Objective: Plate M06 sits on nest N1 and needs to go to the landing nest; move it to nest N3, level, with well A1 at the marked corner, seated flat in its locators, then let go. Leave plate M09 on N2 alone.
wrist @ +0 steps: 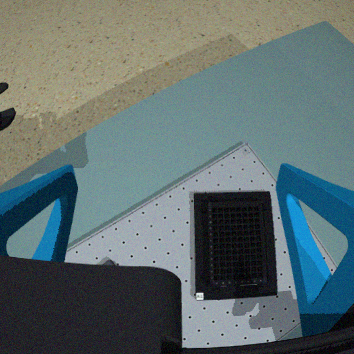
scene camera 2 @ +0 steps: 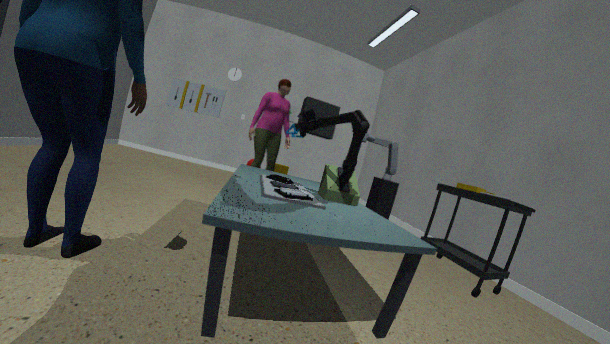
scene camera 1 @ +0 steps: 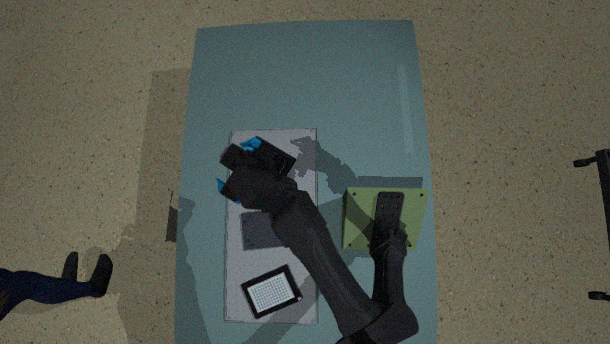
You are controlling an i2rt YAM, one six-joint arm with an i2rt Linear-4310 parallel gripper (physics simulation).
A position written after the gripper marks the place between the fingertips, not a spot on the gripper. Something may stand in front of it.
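A white well plate [scene camera 1: 273,291] is visible in scene camera 1; in the wrist view the plate is out of frame. The gripper [scene camera 1: 229,162], visible in the wrist view as well [wrist: 176,175], is open and holds nothing.
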